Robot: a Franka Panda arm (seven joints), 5 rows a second.
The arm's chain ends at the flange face. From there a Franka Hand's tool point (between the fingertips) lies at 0.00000 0.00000 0.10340 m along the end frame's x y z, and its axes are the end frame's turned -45 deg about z.
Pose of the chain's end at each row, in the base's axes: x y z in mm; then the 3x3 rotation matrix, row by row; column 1 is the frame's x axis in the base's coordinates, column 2 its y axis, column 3 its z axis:
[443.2 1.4 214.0], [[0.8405 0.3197 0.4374], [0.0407 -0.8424 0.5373], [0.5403 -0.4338 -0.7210]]
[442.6 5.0 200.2], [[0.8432 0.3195 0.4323], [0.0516 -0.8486 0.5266], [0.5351 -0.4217 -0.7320]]
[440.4 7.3 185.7], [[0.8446 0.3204 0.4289], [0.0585 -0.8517 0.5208], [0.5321 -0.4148 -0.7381]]
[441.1 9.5 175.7], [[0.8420 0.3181 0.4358], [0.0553 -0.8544 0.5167], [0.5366 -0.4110 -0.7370]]
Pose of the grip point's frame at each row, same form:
[488.4 57.0 139.4], [[0.3683 0.8204 0.4374], [0.6244 -0.5669 0.5373], [0.6888 0.0753 -0.7210]]
[487.3 59.5 124.5], [[0.3703 0.8222 0.4323], [0.6365 -0.5636 0.5266], [0.6766 0.0802 -0.7320]]
[484.7 61.2 109.4], [[0.3707 0.8238 0.4289], [0.6436 -0.5609 0.5208], [0.6696 0.0829 -0.7381]]
[486.2 62.9 99.5], [[0.3705 0.8203 0.4358], [0.6433 -0.5650 0.5167], [0.6701 0.0888 -0.7370]]

